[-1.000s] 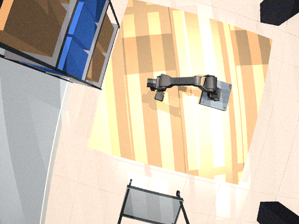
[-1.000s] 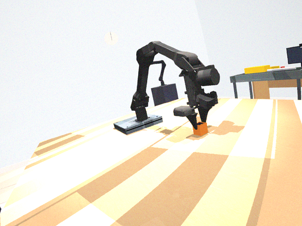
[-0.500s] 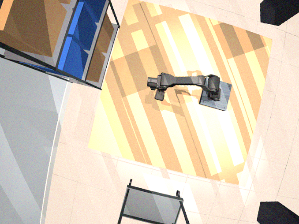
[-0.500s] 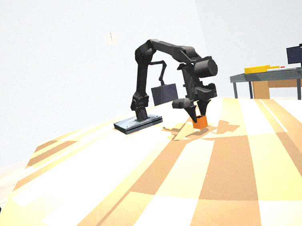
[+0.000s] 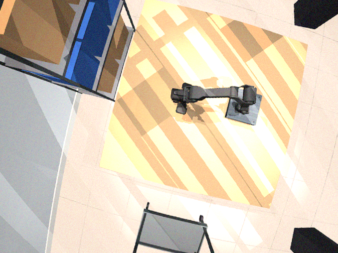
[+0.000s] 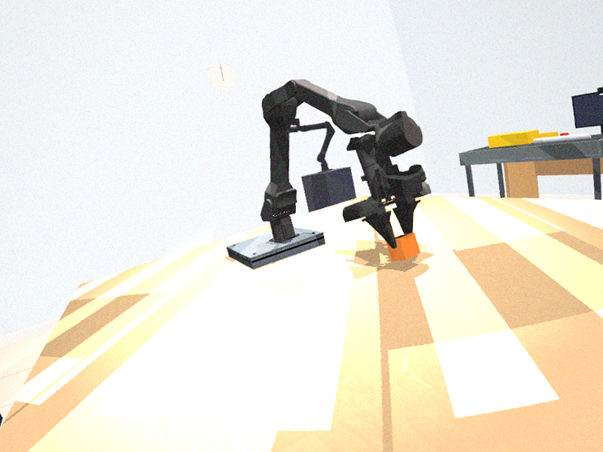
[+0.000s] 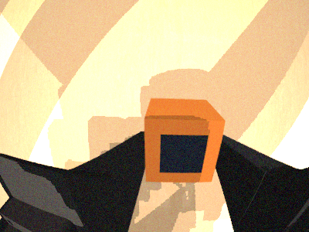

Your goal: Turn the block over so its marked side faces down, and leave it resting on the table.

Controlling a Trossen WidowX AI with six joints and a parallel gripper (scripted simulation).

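The block is 1 cm above my gripper tip.
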